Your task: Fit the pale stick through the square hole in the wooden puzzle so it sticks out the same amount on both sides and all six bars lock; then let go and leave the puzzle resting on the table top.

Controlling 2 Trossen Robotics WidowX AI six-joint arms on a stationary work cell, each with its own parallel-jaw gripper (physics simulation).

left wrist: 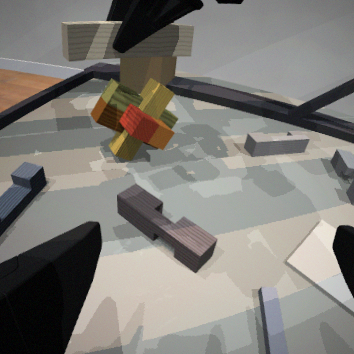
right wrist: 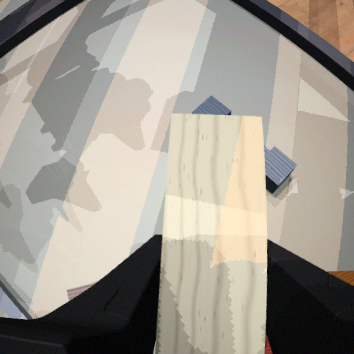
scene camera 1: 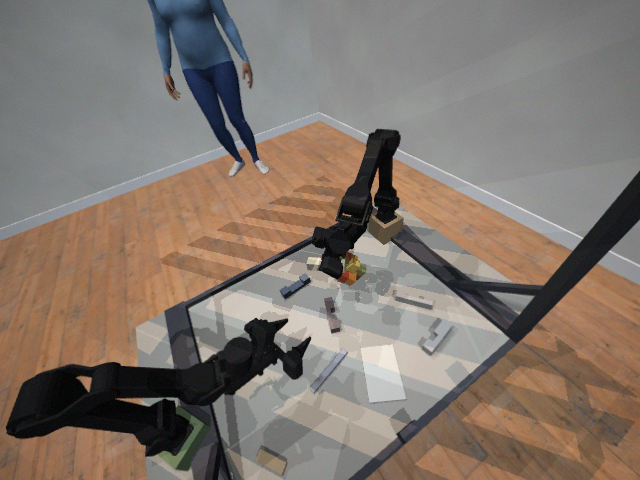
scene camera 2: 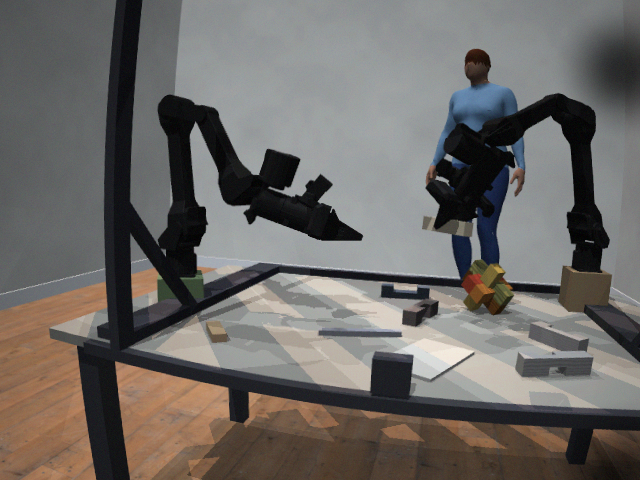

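Seen in the pictures: left gripper, fingertip midpoint: (left wrist: pixel 221 236) (scene camera 1: pixel 298 328) (scene camera 2: pixel 359 237); right gripper, fingertip midpoint: (left wrist: pixel 109 48) (right wrist: pixel 207 246) (scene camera 1: pixel 320 266) (scene camera 2: pixel 439 229); left arm's base, link origin: (scene camera 1: pixel 176 435) (scene camera 2: pixel 180 274); right arm's base, link origin: (scene camera 1: pixel 385 216) (scene camera 2: pixel 586 270).
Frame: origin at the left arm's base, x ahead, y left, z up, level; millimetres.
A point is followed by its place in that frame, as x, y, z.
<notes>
The pale stick (scene camera 1: pixel 313 262) @(531, -151, 145) (scene camera 2: pixel 459 226) @(545, -233, 133) (left wrist: pixel 90 42) @(521, -151, 130) (right wrist: pixel 215 175) @(537, -149, 145) is roughly level in the air, above the puzzle and a little left of it in scene camera 2. My right gripper (scene camera 2: pixel 440 225) @(540, -168, 121) (right wrist: pixel 207 246) @(540, -168, 121) is shut on it; the fingertips are hidden in scene camera 1. The wooden puzzle (scene camera 1: pixel 354 267) (scene camera 2: pixel 485 287) (left wrist: pixel 139 123), of red, orange, yellow and green bars, rests tilted on the table, apart from the stick. Its square hole cannot be made out. My left gripper (scene camera 1: pixel 298 329) @(337, -198, 105) (scene camera 2: pixel 360 237) @(337, -198, 105) (left wrist: pixel 221 236) @(337, -198, 105) is open and empty above the table, away from the puzzle.
A blue notched bar (scene camera 1: pixel 294 285) @(535, -35, -47) (scene camera 2: pixel 404 292) @(528, -48, -47) and a brownish one (scene camera 1: pixel 331 314) @(470, -221, -32) (left wrist: pixel 165 225) @(463, -216, -32) lie near the puzzle. Grey bars (scene camera 1: pixel 415 299) (scene camera 2: pixel 554 363), a thin strip (scene camera 1: pixel 329 370) @(311, -283, -52), a white sheet (scene camera 1: pixel 383 373) @(367, -429, -57) and a tan block (scene camera 1: pixel 271 460) @(63, -239, -47) lie farther off. A person stands beyond the table.
</notes>
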